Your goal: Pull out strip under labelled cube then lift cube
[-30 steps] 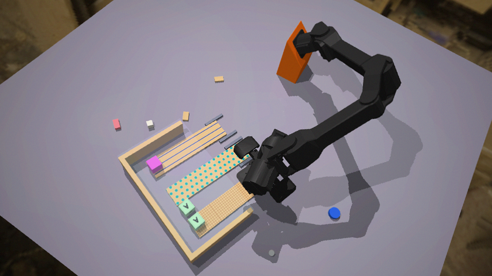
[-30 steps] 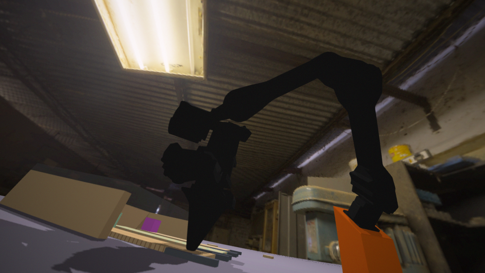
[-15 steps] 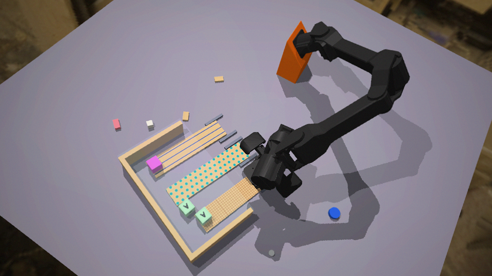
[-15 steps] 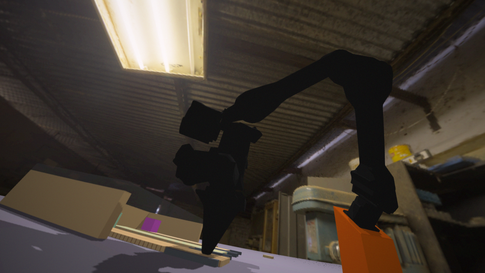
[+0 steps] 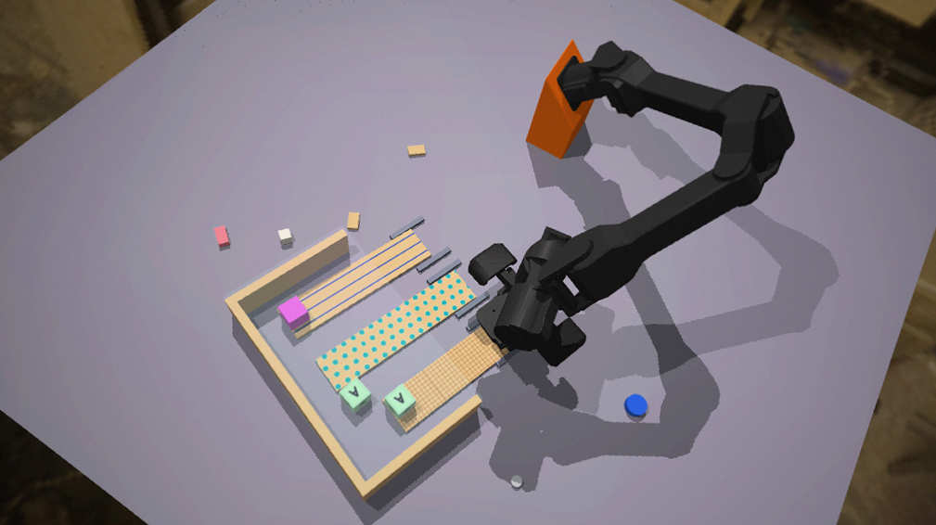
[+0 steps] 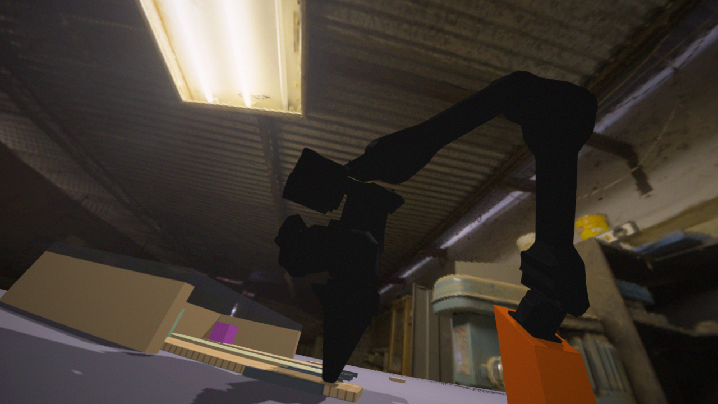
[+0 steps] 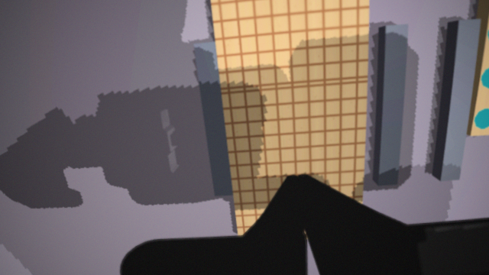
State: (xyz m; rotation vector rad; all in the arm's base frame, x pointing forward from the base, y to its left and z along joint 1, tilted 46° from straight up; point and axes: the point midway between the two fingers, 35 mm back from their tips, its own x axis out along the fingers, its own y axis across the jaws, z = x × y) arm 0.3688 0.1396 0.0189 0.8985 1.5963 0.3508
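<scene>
Right now the grid strip is 90 mm ahead of my gripper tip and 30 mm to the right of it. Also, from my gripper tip: white block (370 mm to the right, 60 mm ahead); tan block (300 mm to the right, 20 mm behind); blue disc (210 mm to the left, 10 mm ahead).
</scene>
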